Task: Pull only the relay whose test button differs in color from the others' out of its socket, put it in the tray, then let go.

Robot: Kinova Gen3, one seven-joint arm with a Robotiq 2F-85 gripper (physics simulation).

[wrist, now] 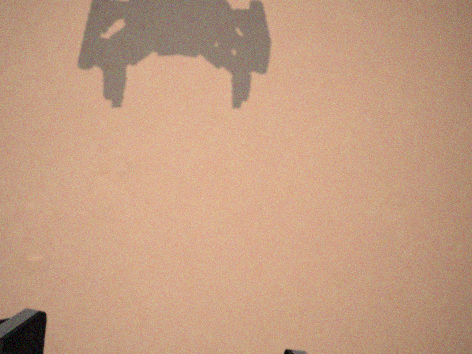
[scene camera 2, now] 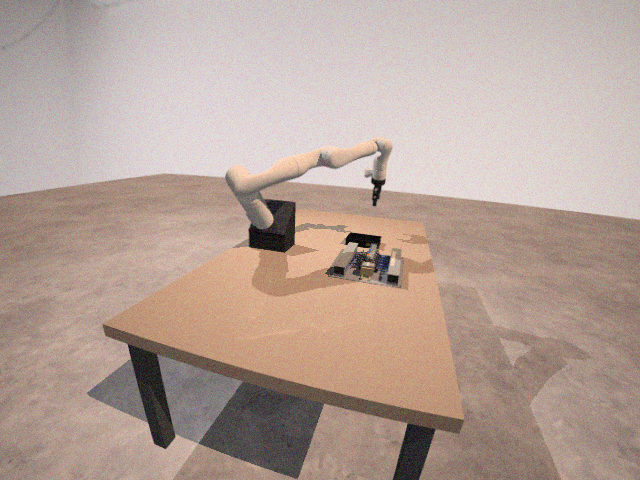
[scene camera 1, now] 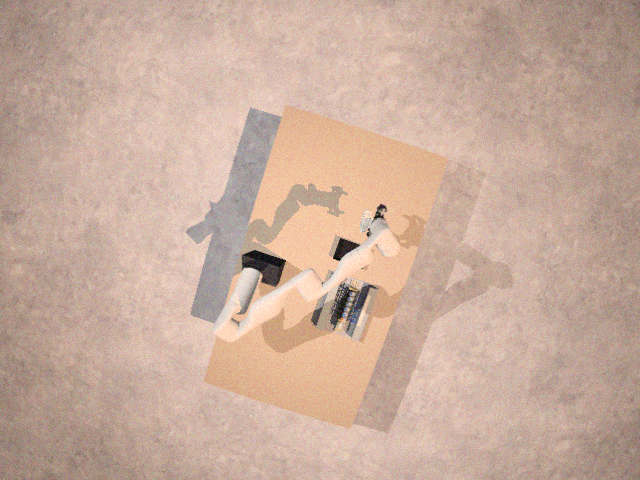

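Pixels of known places: gripper, fingertip midpoint: (scene camera 2: 375, 202); arm's base at its link origin: (scene camera 2: 263, 220) (scene camera 1: 253, 273).
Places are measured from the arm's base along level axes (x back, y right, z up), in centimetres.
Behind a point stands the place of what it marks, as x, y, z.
Note:
My gripper (scene camera 2: 374, 203) @(-46.5, -42.7, 5.6) is open and empty, high above the table, beyond the tray from the relay panel. In the wrist view its two fingertips show at the bottom edge, wide apart. The black tray (scene camera 2: 363, 238) @(-43.0, -27.8, -11.2) lies on the table behind the panel; in scene camera 1 the arm covers part of the tray (scene camera 1: 345, 249) @(-40.3, -23.5, -12.1). The relays stand in a row (scene camera 1: 349, 304) (scene camera 2: 370, 258) on the panel, between grey ducts. They are too small and blurred to tell their test buttons apart. No relay or tray shows in the wrist view.
The panel's grey ducts (scene camera 2: 345, 258) @(-40.3, 11.7, -8.1) (scene camera 2: 394, 263) @(-59.3, 9.8, -8.1) stand up on both sides of the relays. The arm passes over the panel's far corner and the tray. The black base block (scene camera 1: 264, 266) @(-5.4, -6.7, 6.6) (scene camera 2: 281, 227) @(-9.3, 1.8, -1.6) stands left of the tray. The gripper's shadow falls on the table (wrist: 225, 210) @(-41.1, -50.8, -12.4) in the wrist view.

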